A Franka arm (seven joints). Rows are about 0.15 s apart.
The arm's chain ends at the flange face. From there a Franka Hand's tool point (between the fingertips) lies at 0.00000 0.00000 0.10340 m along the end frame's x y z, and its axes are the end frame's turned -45 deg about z.
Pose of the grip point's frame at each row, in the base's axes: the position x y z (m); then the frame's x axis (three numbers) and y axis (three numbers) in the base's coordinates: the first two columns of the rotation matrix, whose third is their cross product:
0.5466 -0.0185 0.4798 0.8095 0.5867 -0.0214 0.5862 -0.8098 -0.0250
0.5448 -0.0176 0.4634 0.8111 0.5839 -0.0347 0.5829 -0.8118 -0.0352
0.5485 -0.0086 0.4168 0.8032 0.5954 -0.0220 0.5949 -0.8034 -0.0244
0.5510 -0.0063 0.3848 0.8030 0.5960 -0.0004 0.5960 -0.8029 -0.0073
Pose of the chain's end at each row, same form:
0.5499 -0.0193 0.5831 0.9869 -0.1578 -0.0328 -0.1579 -0.9875 -0.0025
0.5498 -0.0185 0.5667 0.9857 -0.1611 -0.0494 -0.1614 -0.9869 -0.0004
0.5518 -0.0093 0.5201 0.9886 -0.1471 -0.0328 -0.1473 -0.9891 -0.0017
0.5515 -0.0069 0.4882 0.9892 -0.1463 -0.0054 -0.1464 -0.9892 -0.0049

